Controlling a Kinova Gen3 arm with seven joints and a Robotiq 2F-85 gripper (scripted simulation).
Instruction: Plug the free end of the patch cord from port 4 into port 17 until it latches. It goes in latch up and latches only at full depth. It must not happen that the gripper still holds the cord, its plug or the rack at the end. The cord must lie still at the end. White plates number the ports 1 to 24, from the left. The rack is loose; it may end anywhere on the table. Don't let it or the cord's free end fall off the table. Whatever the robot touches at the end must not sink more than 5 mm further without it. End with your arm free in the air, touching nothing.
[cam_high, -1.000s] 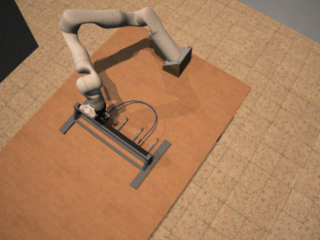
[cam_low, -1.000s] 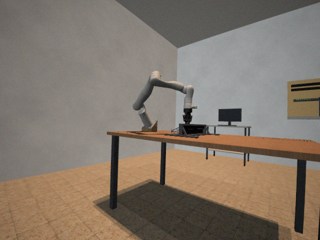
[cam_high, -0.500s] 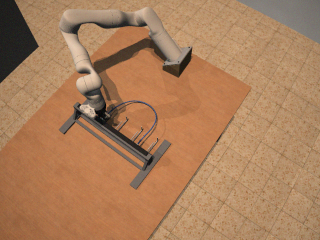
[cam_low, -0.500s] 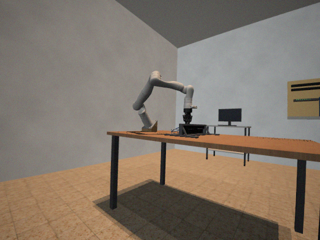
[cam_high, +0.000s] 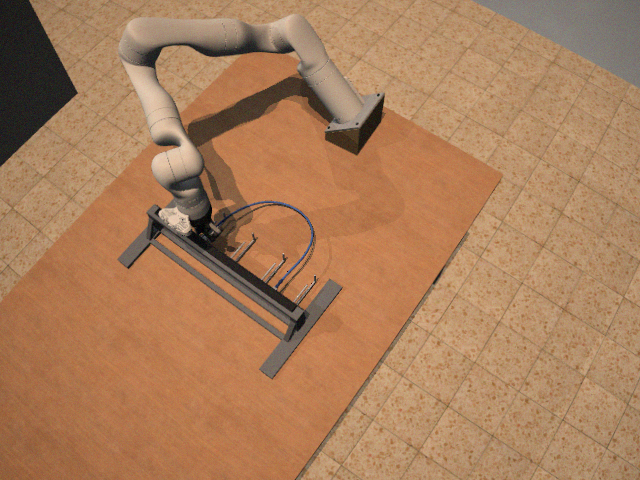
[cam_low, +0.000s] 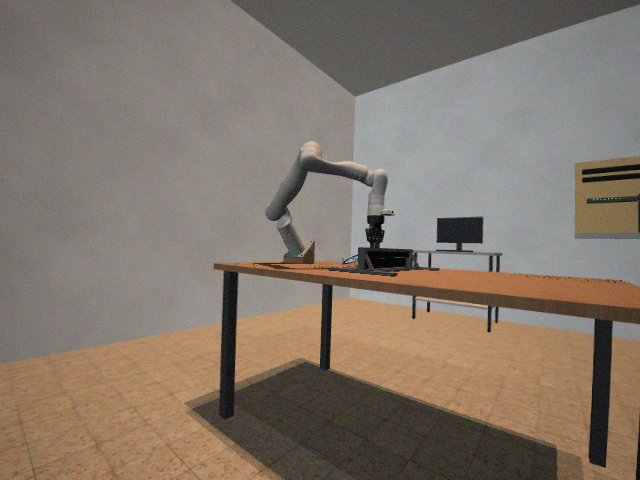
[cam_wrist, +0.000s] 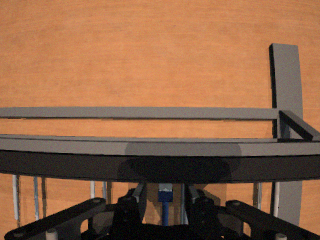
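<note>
Now: the plug 1 cm ahead of my hand and 2 cm below it.
</note>
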